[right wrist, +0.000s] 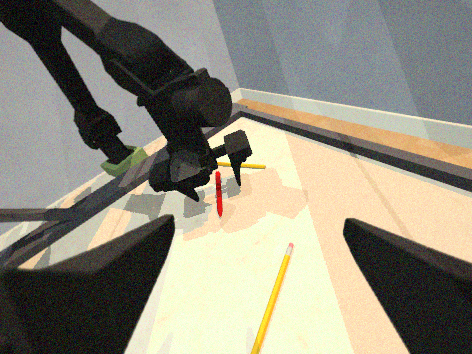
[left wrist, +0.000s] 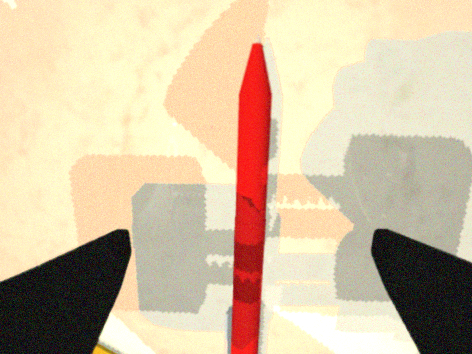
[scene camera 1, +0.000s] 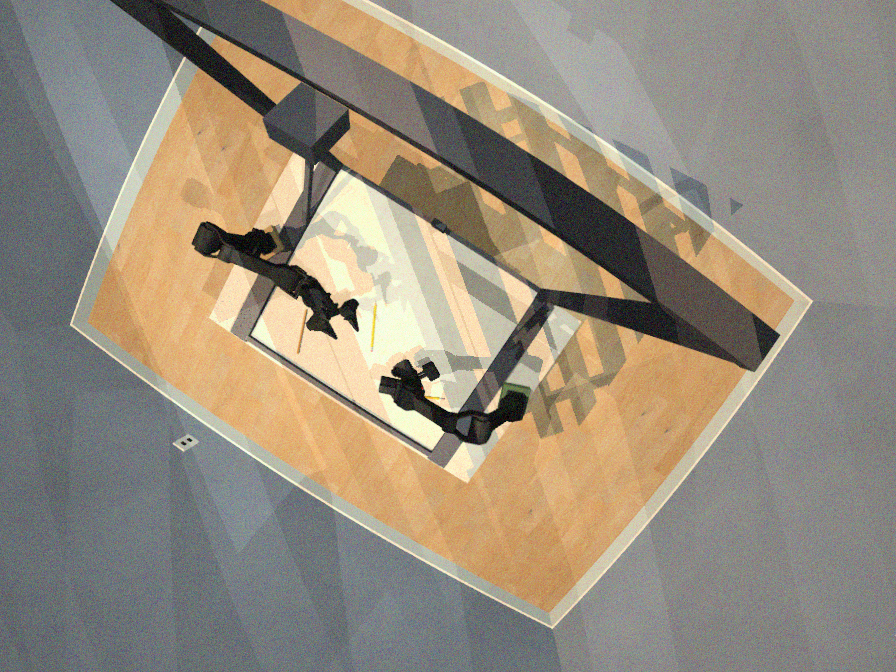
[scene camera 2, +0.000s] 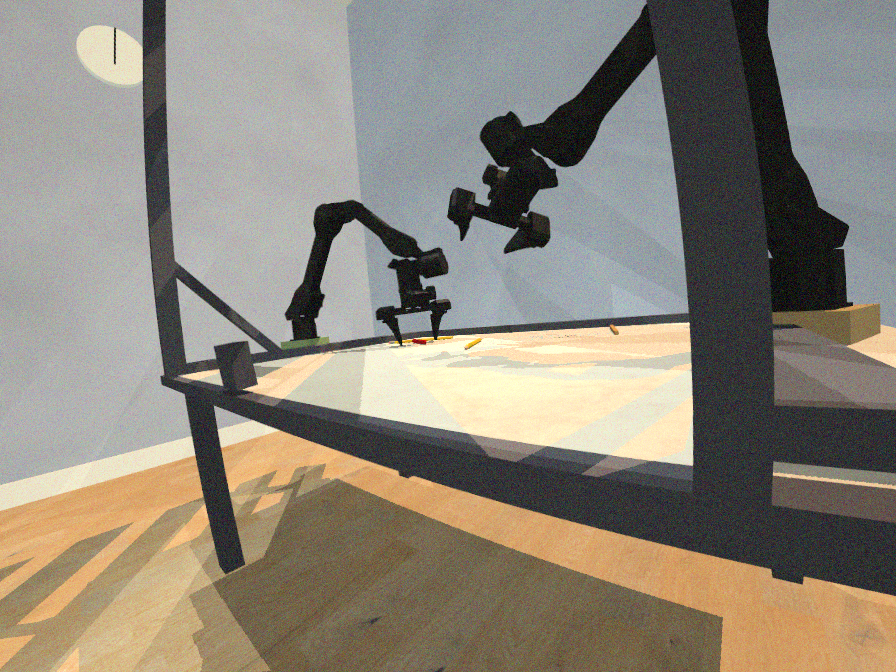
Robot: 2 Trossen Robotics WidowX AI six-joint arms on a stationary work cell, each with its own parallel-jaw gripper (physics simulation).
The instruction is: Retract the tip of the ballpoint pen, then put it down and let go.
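Places are measured from the left arm's base along level axes (x ahead, y left, z up), in metres.
Pixels of known places: left gripper, fingertip midpoint: (right wrist: 218, 192) (left wrist: 252, 241) (scene camera 2: 419, 342); right gripper, fingertip midpoint: (right wrist: 258, 224) (scene camera 1: 347, 335) (scene camera 2: 483, 245); left arm's base, link origin: (right wrist: 120, 156) (scene camera 1: 514, 400) (scene camera 2: 305, 339); right arm's base, link origin: (scene camera 1: 266, 243) (scene camera 2: 807, 309).
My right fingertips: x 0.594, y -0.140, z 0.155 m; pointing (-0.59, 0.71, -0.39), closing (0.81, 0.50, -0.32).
Observation:
For each thing: its top centre in the pictures, then the offset to it from my right fingertips.
- red ballpoint pen, top centre: (left wrist: 245, 251) (right wrist: 218, 189) (scene camera 2: 419, 338) 0.182 m down, 0.217 m back, 0.134 m left
- brown stick, top centre: (scene camera 2: 613, 327) (scene camera 1: 301, 331) 0.187 m down, 0.235 m ahead, 0.065 m left
The red ballpoint pen (scene camera 2: 419, 341) (left wrist: 253, 150) (right wrist: 219, 202) lies flat on the table. In the left wrist view its pointed end is toward the top, with a tiny pale point at the very end; its rear end is out of frame. My left gripper (scene camera 1: 417, 373) (scene camera 2: 418, 340) (left wrist: 252, 241) (right wrist: 218, 192) is open and empty, low over the table, with one finger on each side of the pen and a gap to both. My right gripper (scene camera 1: 345, 333) (scene camera 2: 484, 245) (right wrist: 258, 224) is open and empty, high above the table.
A yellow pencil (scene camera 1: 373, 326) (scene camera 2: 472, 343) (right wrist: 272, 300) lies between the two grippers. Another yellow pencil (scene camera 1: 434, 397) (left wrist: 102, 349) (right wrist: 255, 166) lies near the pen's rear end. A brown stick (scene camera 1: 301, 332) (scene camera 2: 613, 329) lies by the right arm. Dark frame beams border the table.

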